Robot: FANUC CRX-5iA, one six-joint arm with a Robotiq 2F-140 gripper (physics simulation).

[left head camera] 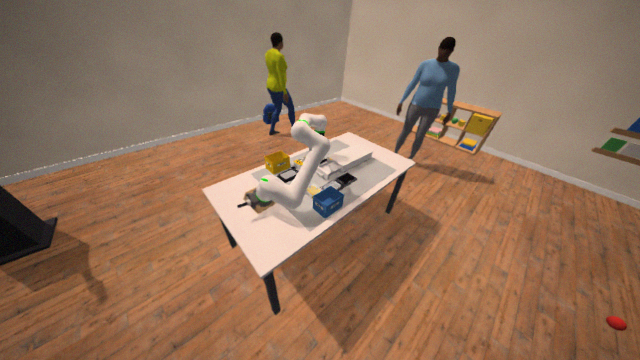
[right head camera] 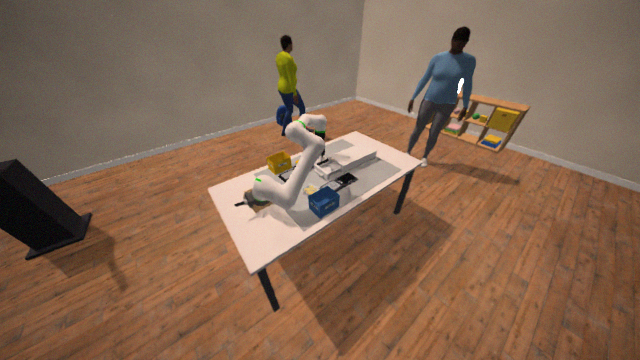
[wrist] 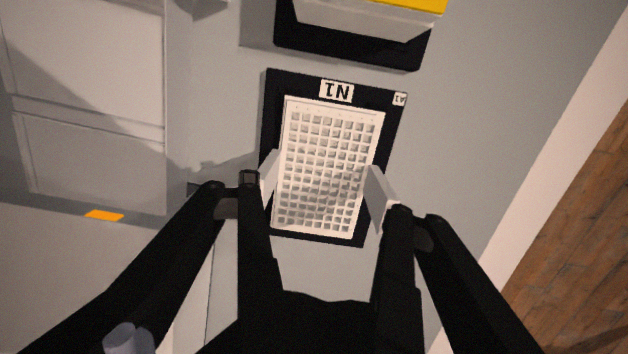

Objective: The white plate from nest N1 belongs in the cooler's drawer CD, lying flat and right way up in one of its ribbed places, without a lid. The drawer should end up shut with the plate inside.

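Where they show: gripper, fingertip midpoint: (right head camera: 318, 158) (wrist: 323, 171); arm's base, link origin: (left head camera: 263, 196) (right head camera: 260, 196).
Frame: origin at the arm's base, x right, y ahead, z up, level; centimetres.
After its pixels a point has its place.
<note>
The white plate (wrist: 325, 165) {x -23.8, y 66.6, z -4.7 cm}, with a grid of square wells facing up, lies flat on the black nest N1 (wrist: 271, 110) {x -18.0, y 63.3, z -6.1 cm} in the wrist view. My gripper (wrist: 323, 171) {x -23.7, y 67.2, z -5.0 cm} is shut on the plate, one pad against each long side, towards the plate's end away from the N1 label. An open light-grey drawer (wrist: 177, 100) {x -11.0, y 64.3, z -4.4 cm} with two places divided by a cross rib stands at the left of the wrist view; its label cannot be read. It also shows in the left head view (left head camera: 331, 174) {x 3.5, y 62.4, z -5.2 cm} and right head view (right head camera: 329, 174) {x 3.1, y 60.2, z -4.5 cm}, in front of the low white cooler (left head camera: 357, 161) {x 5.1, y 93.7, z -2.2 cm} (right head camera: 362, 161) {x 5.1, y 97.5, z -4.0 cm}.
Another black nest (wrist: 350, 51) {x -23.3, y 57.3, z -6.2 cm} beyond N1 bears a pale item with a yellow top. A yellow crate (left head camera: 277, 163) {x -27.9, y 27.6, z 2.3 cm} (right head camera: 279, 163) {x -27.9, y 28.6, z 2.3 cm} and a blue crate (left head camera: 328, 203) {x 27.5, y 38.1, z -7.0 cm} (right head camera: 324, 203) {x 26.6, y 37.9, z -7.5 cm} stand on the table. A person in blue (left head camera: 431, 82) (right head camera: 447, 77) stands beyond the table's far end.
</note>
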